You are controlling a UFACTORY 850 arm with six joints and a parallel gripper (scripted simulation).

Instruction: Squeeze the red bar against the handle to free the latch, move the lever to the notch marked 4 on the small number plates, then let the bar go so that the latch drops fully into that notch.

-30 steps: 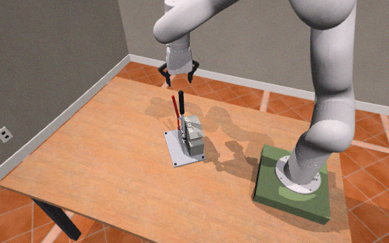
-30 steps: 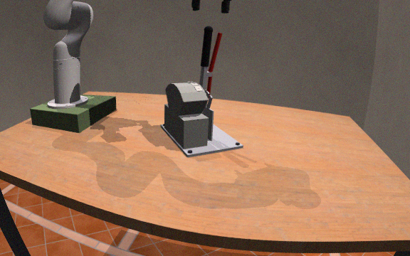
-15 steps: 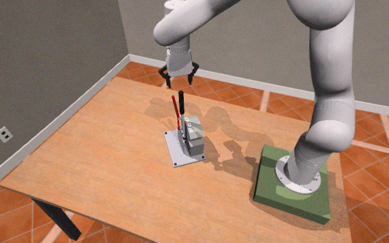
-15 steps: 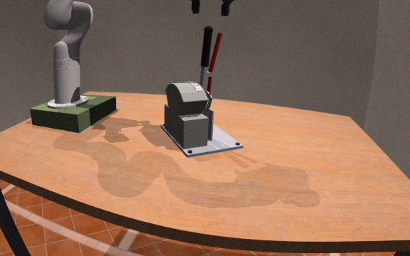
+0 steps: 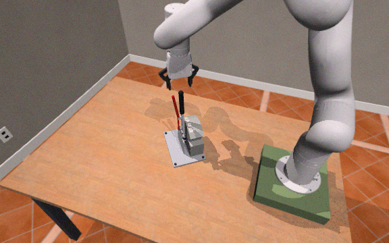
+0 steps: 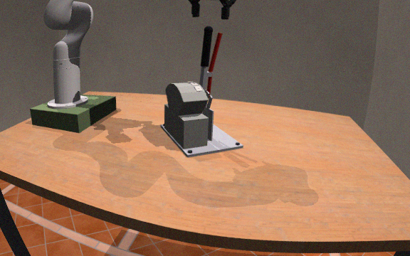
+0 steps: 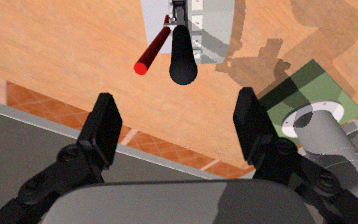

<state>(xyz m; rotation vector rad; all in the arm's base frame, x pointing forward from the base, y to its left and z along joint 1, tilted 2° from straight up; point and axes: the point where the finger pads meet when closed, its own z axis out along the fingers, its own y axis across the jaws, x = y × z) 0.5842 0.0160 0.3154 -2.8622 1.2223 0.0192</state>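
Now: the red bar 2 cm to the left of my hand and 18 cm below it.
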